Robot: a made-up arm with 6 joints. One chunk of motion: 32 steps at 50 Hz.
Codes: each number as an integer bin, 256 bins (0 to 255) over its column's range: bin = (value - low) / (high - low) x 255, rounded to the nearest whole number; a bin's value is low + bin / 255 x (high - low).
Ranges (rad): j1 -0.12..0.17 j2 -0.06..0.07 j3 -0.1..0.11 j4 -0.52..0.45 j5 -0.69..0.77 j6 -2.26..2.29
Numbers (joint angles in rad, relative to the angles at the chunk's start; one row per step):
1: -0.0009 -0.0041 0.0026 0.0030 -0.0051 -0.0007
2: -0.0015 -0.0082 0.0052 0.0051 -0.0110 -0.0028
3: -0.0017 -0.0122 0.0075 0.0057 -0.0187 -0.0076
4: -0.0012 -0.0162 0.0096 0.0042 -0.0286 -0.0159
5: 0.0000 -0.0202 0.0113 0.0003 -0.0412 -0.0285
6: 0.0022 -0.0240 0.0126 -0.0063 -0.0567 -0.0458
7: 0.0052 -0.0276 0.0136 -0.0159 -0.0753 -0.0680
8: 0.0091 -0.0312 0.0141 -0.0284 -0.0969 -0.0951
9: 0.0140 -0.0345 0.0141 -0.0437 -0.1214 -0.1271
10: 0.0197 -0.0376 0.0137 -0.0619 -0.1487 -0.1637
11: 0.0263 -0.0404 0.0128 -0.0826 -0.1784 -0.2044
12: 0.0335 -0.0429 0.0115 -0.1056 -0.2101 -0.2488
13: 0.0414 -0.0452 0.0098 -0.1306 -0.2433 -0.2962
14: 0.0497 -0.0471 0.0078 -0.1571 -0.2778 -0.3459
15: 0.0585 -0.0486 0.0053 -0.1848 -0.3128 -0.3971
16: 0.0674 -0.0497 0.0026 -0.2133 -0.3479 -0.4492
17: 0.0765 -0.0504 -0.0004 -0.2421 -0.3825 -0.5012
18: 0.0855 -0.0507 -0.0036 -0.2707 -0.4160 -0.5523
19: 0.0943 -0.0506 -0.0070 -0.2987 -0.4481 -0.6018
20: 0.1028 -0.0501 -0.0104 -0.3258 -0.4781 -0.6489
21: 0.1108 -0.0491 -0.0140 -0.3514 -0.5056 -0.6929
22: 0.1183 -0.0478 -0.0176 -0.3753 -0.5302 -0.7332
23: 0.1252 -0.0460 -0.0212 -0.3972 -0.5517 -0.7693
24: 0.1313 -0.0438 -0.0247 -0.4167 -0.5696 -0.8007
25: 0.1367 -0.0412 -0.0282 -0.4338 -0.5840 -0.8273
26: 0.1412 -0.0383 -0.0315 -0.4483 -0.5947 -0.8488
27: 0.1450 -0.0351 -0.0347 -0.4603 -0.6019 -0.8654
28: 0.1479 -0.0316 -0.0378 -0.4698 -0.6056 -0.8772
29: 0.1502 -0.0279 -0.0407 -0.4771 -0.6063 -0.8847
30: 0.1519 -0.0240 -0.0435 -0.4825 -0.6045 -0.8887
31: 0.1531 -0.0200 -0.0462 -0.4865 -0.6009 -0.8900
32: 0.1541 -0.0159 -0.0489 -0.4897 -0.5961 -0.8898
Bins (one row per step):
1: 105 110 125 137 120 127
2: 104 102 128 138 119 127
3: 104 94 131 138 117 126
4: 104 86 133 138 116 126
5: 106 78 135 137 113 125
6: 107 71 137 135 111 124
7: 110 64 138 133 107 123
8: 114 56 139 129 104 121
9: 118 50 139 125 99 120
10: 123 44 138 120 95 117
11: 129 38 137 115 89 115
12: 135 34 135 109 84 113
13: 142 29 133 102 78 110
14: 149 25 131 95 72 107
15: 157 22 128 88 66 104
16: 165 20 125 81 60 101
17: 173 19 121 73 54 99
18: 181 18 117 66 48 96
19: 188 18 113 58 42 93
20: 196 19 109 51 37 90
21: 203 21 104 44 32 88
22: 210 24 100 38 28 86
23: 216 27 96 32 24 84
24: 221 32 91 27 21 82
25: 226 37 87 23 19 80
26: 230 43 83 19 17 79
27: 233 49 79 16 15 78
28: 236 56 76 13 15 77
29: 238 63 72 11 15 77
30: 239 71 69 10 15 77
31: 240 78 65 9 16 77
32: 241 87 62 8 16 77

